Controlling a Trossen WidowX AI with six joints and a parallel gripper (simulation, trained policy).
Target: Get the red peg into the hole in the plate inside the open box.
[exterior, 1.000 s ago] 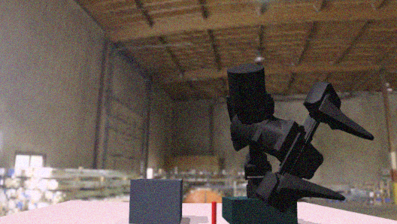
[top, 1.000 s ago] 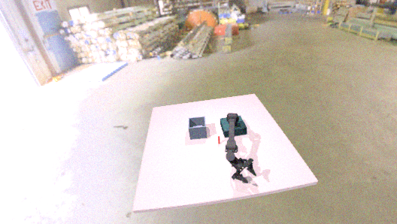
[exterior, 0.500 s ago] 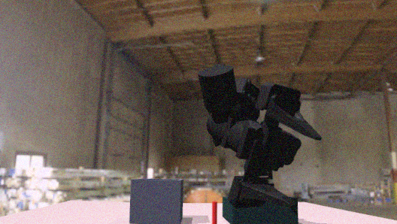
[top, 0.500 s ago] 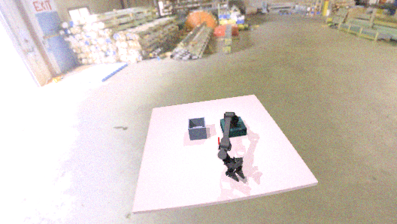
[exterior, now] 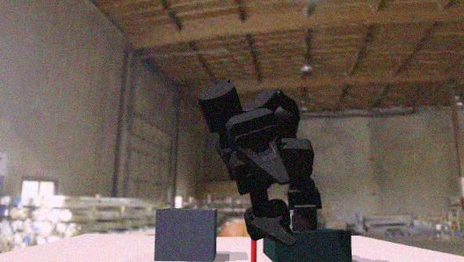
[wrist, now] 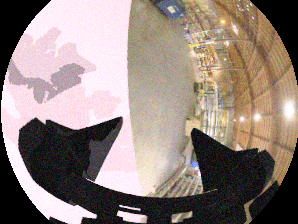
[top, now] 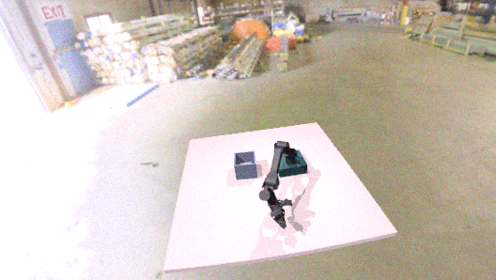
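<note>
The red peg lies 460 mm to the right of my gripper tip, 100 mm below it and 30 mm ahead of it. Round my gripper tip: plate (620 mm to the right, 220 mm ahead, 100 mm below).
</note>
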